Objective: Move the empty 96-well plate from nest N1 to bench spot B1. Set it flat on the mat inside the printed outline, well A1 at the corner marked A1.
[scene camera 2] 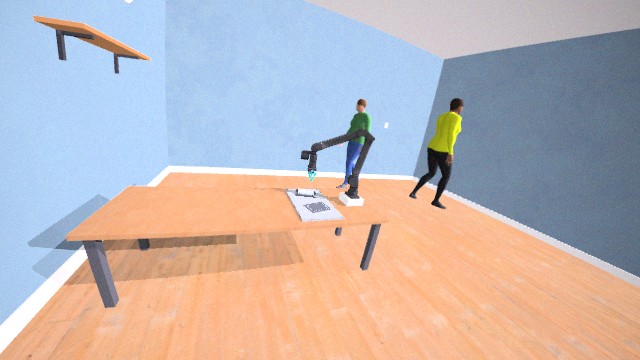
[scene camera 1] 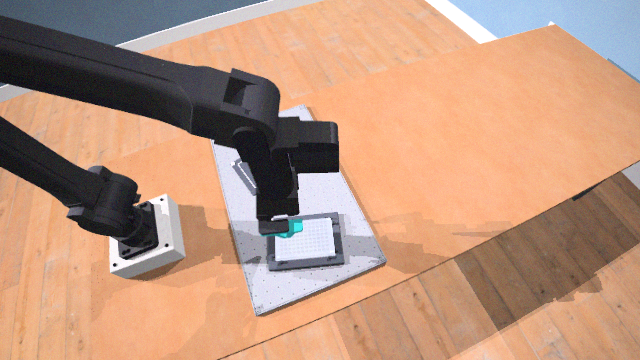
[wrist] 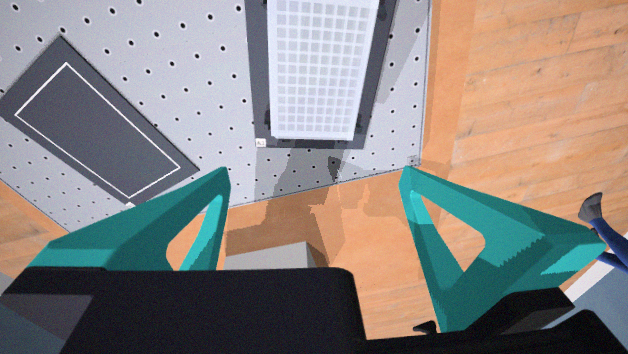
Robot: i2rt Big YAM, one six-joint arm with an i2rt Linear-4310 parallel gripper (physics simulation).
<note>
My gripper is open and holds nothing. Also in view: a white well plate. I also see a dark pad with white printed outline and a grey dotted mat.
My gripper is seen too in the wrist view.
</note>
